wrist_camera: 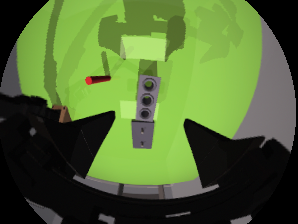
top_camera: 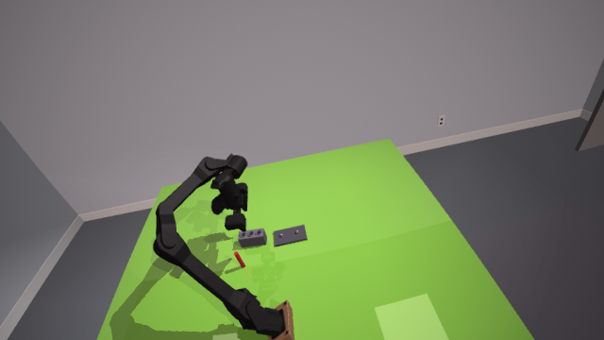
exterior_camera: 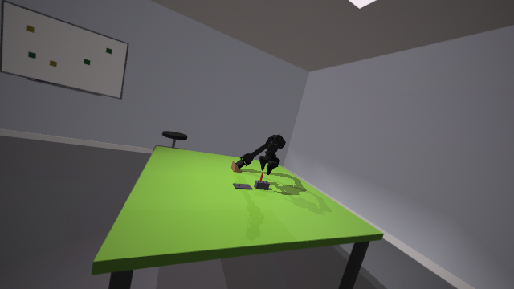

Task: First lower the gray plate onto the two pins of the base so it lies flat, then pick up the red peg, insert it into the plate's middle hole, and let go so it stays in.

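Right now the gray plate is 8 cm below my gripper tip. Round my gripper tip: red peg: 10 cm behind, 5 cm to the left, 8 cm below; then base: 2 cm behind, 14 cm to the right, 11 cm below.
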